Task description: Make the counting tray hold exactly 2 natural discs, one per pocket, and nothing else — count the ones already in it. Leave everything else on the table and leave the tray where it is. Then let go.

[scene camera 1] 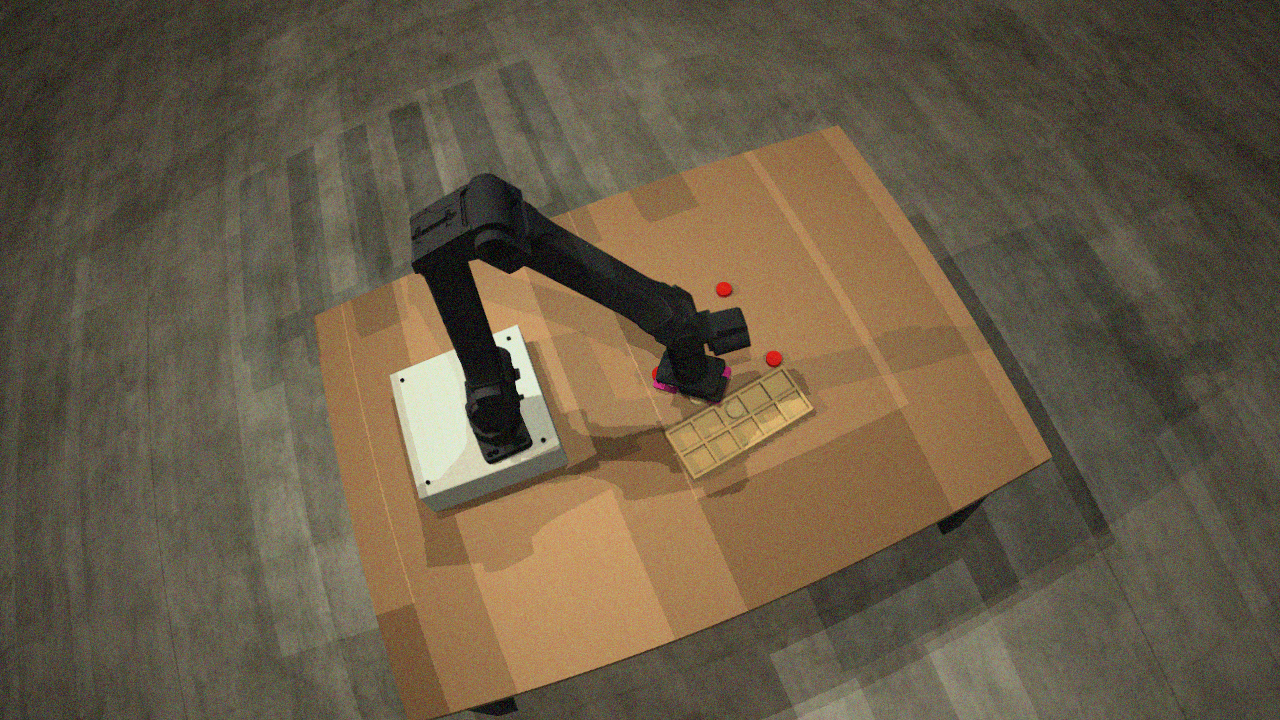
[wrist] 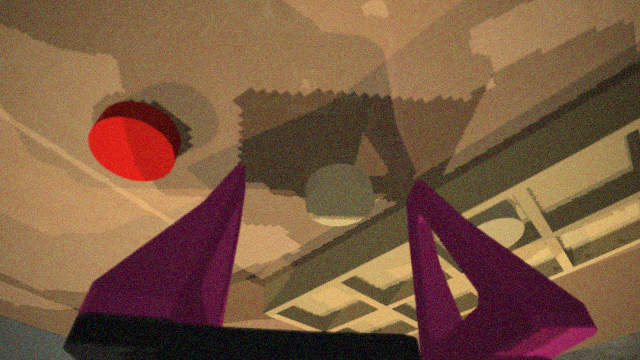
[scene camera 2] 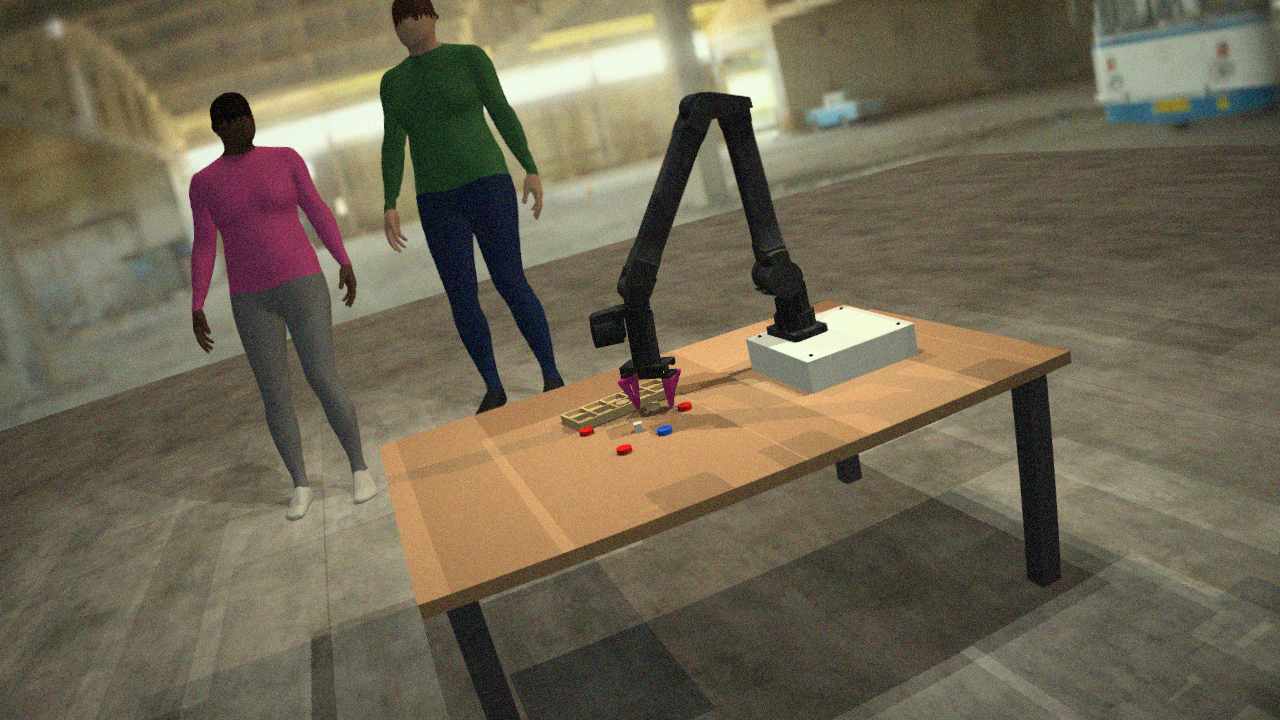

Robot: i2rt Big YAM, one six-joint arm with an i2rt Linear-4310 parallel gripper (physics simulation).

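The natural wooden counting tray (scene camera 1: 754,442) (scene camera 2: 594,420) (wrist: 340,260) has two rows of pockets. One natural disc (scene camera 1: 734,408) (wrist: 502,231) lies in a pocket of the row nearer the gripper. Another natural disc (scene camera 1: 697,400) (wrist: 340,192) lies on the table close beside the tray's long wall, partly hidden under the hand in scene camera 1. My gripper (scene camera 1: 695,380) (scene camera 2: 654,407) (wrist: 330,183) is open and empty, pointing down low over this loose disc, which shows between the magenta fingers in the wrist view. The right finger in the wrist view overlaps the tray and hides some pockets.
A red disc (scene camera 1: 657,373) (scene camera 2: 684,406) (wrist: 134,142) lies beyond the left finger. Two more red discs, one (scene camera 1: 773,358) (scene camera 2: 586,431) by the tray and one (scene camera 1: 724,289) (scene camera 2: 623,449) farther off, lie near a blue disc (scene camera 2: 664,430) and a pale cube (scene camera 2: 637,427).
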